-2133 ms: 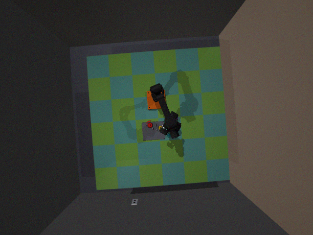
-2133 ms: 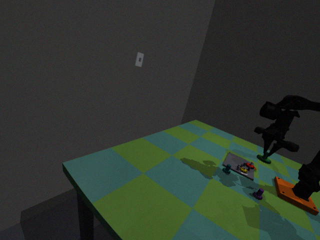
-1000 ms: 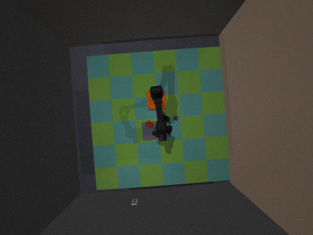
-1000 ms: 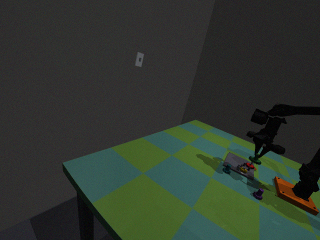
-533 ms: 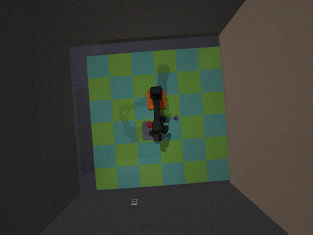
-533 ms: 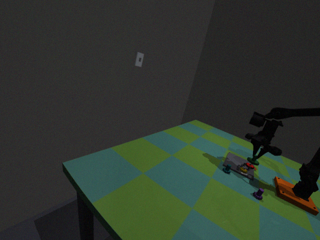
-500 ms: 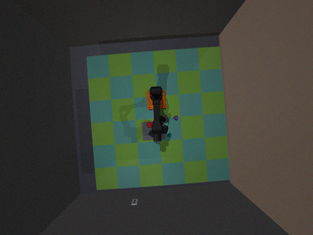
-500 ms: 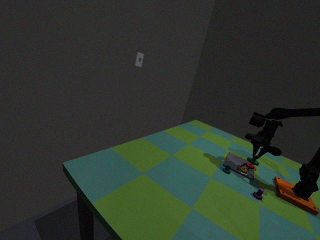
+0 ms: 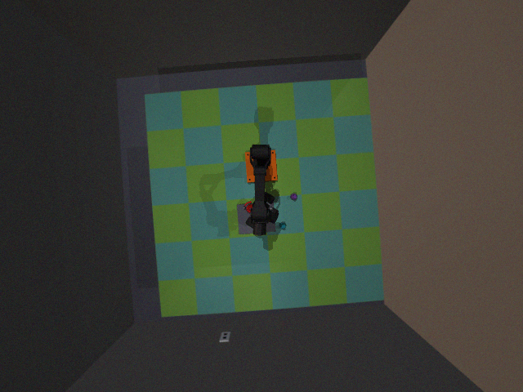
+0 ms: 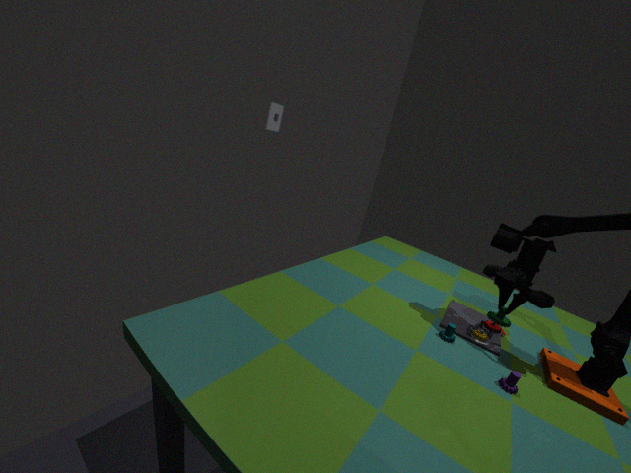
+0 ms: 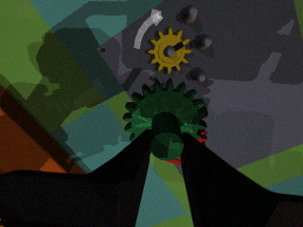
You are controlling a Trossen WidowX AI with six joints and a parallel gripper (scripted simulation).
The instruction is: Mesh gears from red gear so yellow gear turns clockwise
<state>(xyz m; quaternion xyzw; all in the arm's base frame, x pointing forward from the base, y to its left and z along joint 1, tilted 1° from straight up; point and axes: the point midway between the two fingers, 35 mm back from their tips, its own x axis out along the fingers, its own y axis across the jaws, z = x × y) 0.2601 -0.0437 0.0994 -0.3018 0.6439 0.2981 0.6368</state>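
Now: gripper tip 70 mm above the yellow gear, 40 mm to the right of it and 30 mm short of it. From my gripper tip the other things lie so: red gear (70 mm below, 60 mm to the right, 10 mm behind); then green gear (10 mm below); then teal gear (120 mm ahead, 110 mm to the left, 70 mm below).
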